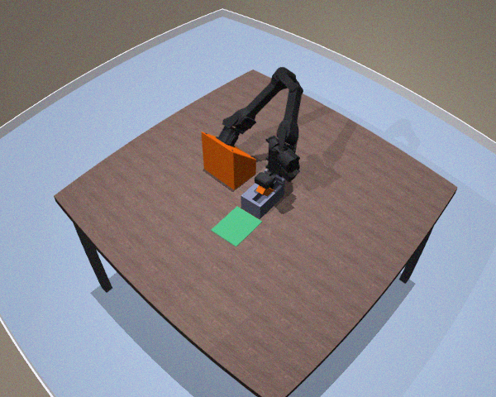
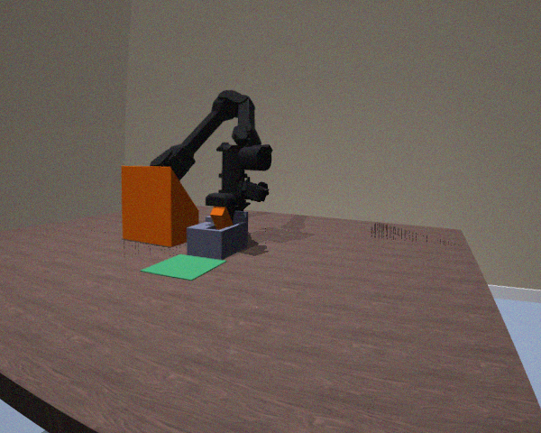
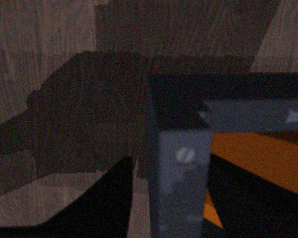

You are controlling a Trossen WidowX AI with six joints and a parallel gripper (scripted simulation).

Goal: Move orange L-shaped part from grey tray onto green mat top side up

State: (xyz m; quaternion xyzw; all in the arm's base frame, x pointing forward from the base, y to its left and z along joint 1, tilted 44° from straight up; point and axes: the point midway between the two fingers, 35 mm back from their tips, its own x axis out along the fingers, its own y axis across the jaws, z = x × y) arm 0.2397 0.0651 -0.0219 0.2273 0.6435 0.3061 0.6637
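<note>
My gripper tip is now 50 mm to the left of the orange L-shaped part and 10 mm below it. From my gripper tip the other things lie so: green mat 220 mm to the right, 50 mm below, 20 mm ahead; grey tray 70 mm to the right, 50 mm below.
</note>
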